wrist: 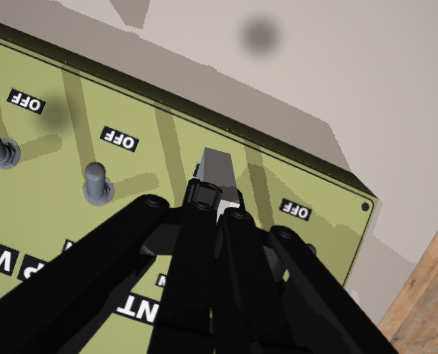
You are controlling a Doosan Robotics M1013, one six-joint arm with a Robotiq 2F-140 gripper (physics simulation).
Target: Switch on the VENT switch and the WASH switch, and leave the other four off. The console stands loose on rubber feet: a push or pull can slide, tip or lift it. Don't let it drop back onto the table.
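Frame: origin at the arm's base, x left, y up, z ahead, level; metres.
Seen in the pictures: gripper, fingertip midpoint: (211, 171).
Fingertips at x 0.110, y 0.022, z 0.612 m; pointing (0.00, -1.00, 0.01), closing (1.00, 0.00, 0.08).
Observation:
A point is followed by its place in that frame.
The yellow-green console (45, 200) @(x 0.000, y 0.002, z 0.665 m) fills much of the wrist view, with its labels upside down. My gripper (211, 171) @(x 0.110, y 0.022, z 0.612 m) is shut and empty, its tips over the panel in the VENT column, between the OFF label row and the VENT label (137, 307) @(x 0.077, y 0.021, z 0.730 m), which is partly covered. The VENT switch is hidden behind the gripper, so its position cannot be told. The LAMP switch (95, 179) @(x 0.045, y 0.033, z 0.626 m) stands to the left, its lever leaning toward its OFF label (119, 138) @(x 0.044, y -0.021, z 0.617 m). The WASH switch (7, 153) @(x -0.027, y 0.002, z 0.634 m) is cut by the left edge; its lever position is unclear. Whether the fingers touch anything cannot be told.
The rightmost switch (311, 249) @(x 0.185, y 0.029, z 0.651 m) is mostly hidden behind the gripper linkage, below its OFF label (295, 209) @(x 0.184, y -0.021, z 0.648 m). The console's far edge runs diagonally across the view to a corner screw (365, 206) @(x 0.247, y -0.030, z 0.639 m). A pale surface (350, 60) @(x 0.221, y -0.095, z 0.528 m) lies beyond it, and wood (417, 305) shows at lower right.

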